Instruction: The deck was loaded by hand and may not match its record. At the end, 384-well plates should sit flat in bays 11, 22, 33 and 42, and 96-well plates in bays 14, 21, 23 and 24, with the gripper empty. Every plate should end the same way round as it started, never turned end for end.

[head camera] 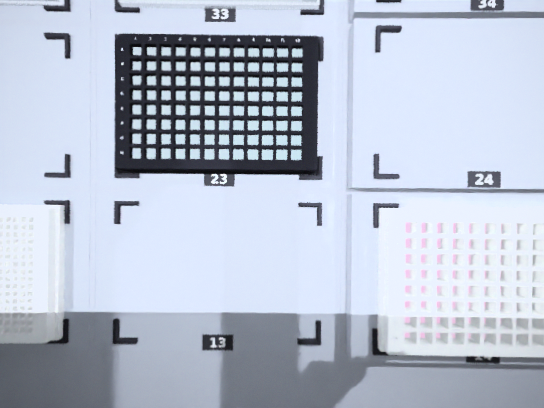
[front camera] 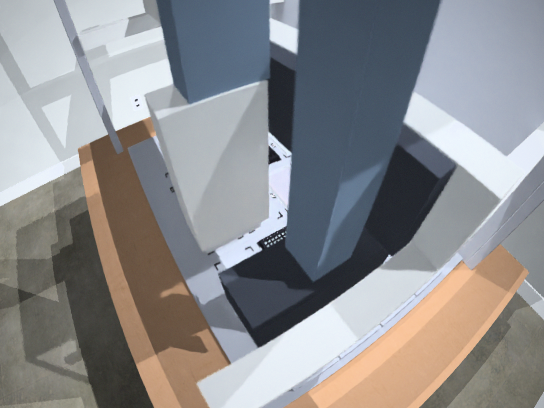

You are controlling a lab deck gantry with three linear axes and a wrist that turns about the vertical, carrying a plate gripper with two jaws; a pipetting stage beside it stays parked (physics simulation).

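Seen in the pictures: robot's base, origin of its link: (front camera: pixel 166 175).
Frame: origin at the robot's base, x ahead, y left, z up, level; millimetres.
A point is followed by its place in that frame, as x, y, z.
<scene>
In the head view a black 96-well plate (head camera: pixel 210 102) {388, 150, 14} (front camera: pixel 274 241) {348, 137, 10} lies flat in bay 23. A white 96-well plate (head camera: pixel 450 280) {529, 45, 29} with pink in its left columns lies in bay 14, its right side cut off. A white 384-well plate (head camera: pixel 22 280) {274, 39, 12} shows in part in the bay left of bay 13. A pale plate's lower edge (head camera: pixel 220 3) {393, 215, 6} shows in bay 33. Bays 13 and 24 and the visible part of the bay left of 23 hold no plate. My gripper's dark body (front camera: pixel 270 300) {569, -13, 355} is at the front; its jaws are hidden, so their state and load cannot be told.
The white front beam (front camera: pixel 300 340) {615, -21, 400} crosses before the gripper. The pale block of the parked pipetting stage (front camera: pixel 220 165) stands behind left and covers much of the deck. A pinkish plate (front camera: pixel 280 184) {215, 242, 12} and part of a dark plate (front camera: pixel 273 156) {120, 282, 15} show between the columns. Orange edging (front camera: pixel 120 240) borders the deck.
</scene>
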